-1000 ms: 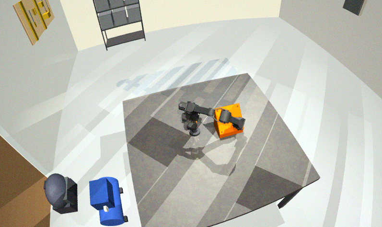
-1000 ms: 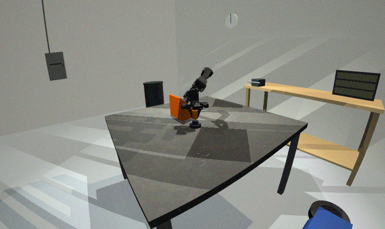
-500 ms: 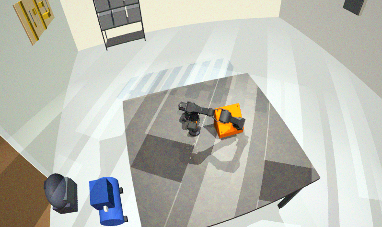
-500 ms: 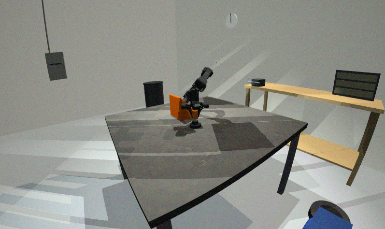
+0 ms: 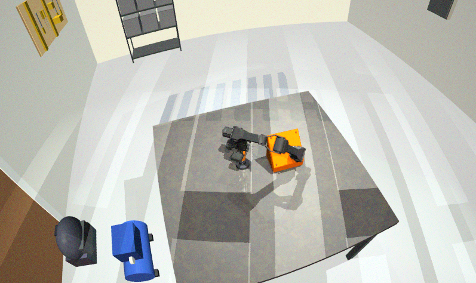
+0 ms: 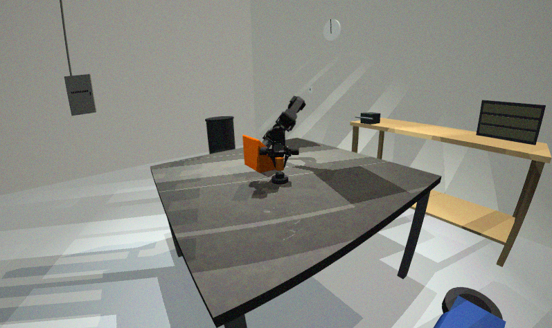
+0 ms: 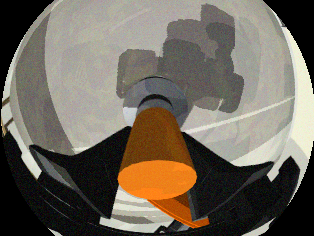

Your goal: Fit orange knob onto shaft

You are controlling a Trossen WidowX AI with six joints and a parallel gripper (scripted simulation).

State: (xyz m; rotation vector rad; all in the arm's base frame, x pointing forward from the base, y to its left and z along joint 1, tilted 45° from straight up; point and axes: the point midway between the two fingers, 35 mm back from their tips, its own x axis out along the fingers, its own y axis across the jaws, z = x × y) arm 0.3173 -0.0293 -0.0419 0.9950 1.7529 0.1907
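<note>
Right now the orange knob is 3 cm above my gripper tip. From my gripper tip the other things lie so: round pedestal (4 cm below).
</note>
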